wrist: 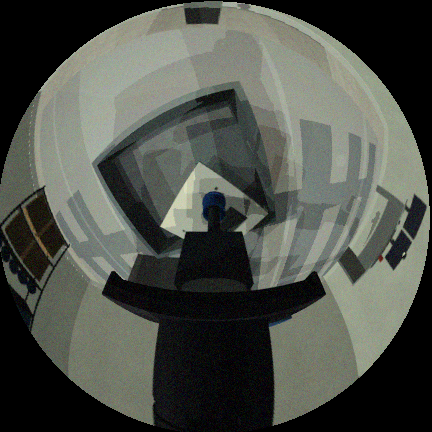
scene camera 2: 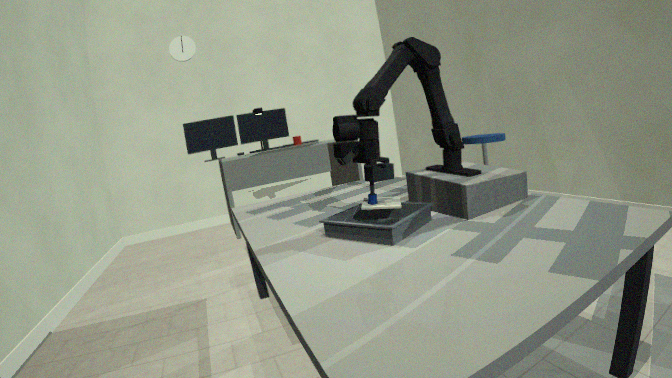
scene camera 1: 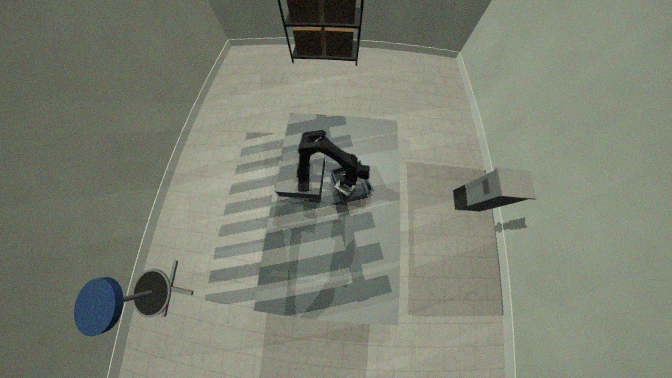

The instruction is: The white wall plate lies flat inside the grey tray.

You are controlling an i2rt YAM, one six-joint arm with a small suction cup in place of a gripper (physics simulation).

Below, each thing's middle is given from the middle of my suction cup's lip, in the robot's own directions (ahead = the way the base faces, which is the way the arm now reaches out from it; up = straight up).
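White wall plate (wrist: 185, 213), 30 mm behind my suction cup, 10 mm below it. Grey tray (scene camera 2: 380, 226), 20 mm ahead of my suction cup, 40 mm to the left, 50 mm below.
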